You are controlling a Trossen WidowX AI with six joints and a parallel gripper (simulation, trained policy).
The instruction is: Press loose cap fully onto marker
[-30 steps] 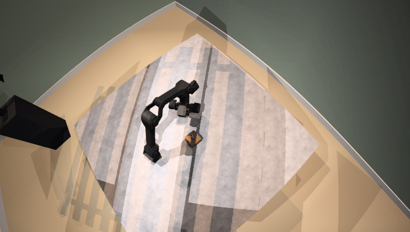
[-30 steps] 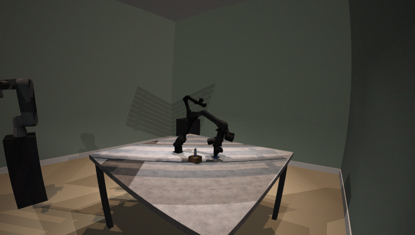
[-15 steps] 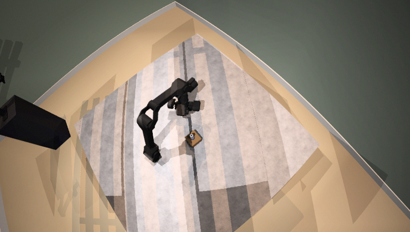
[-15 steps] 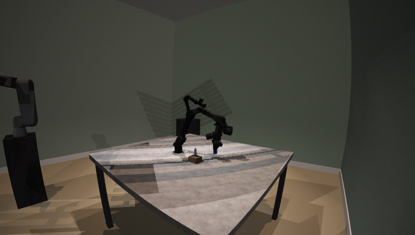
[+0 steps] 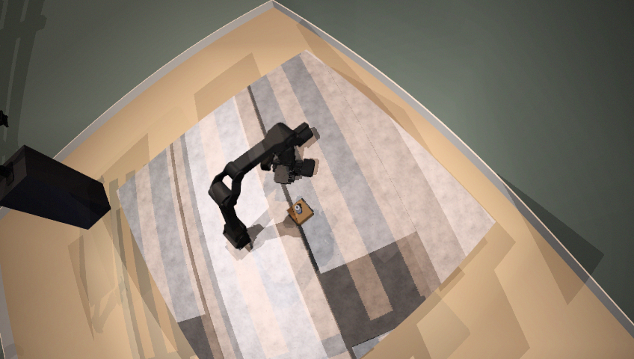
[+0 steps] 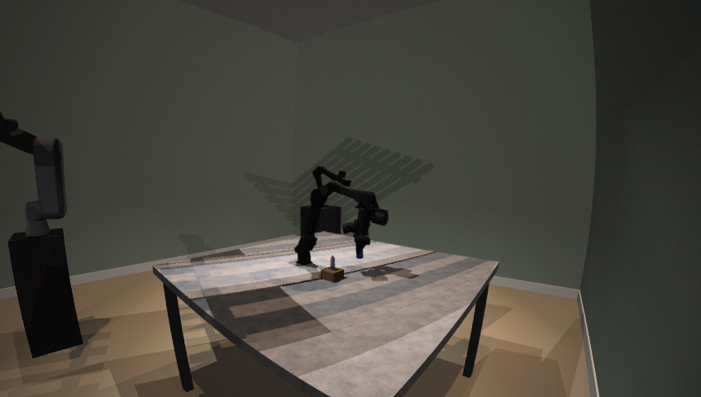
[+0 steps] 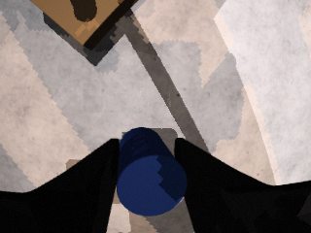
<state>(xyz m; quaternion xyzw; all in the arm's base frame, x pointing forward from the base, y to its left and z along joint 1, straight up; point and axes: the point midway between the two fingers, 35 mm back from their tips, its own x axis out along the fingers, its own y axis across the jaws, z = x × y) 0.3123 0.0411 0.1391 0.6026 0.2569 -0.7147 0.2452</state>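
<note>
My gripper tip is 5 cm past the grey marker, 11 cm to the left of it and 2 cm above it. Round my gripper tip: blue cap: 1 cm ahead, 1 cm to the left; holder block: 5 cm behind, 11 cm to the right, 8 cm below.
</note>
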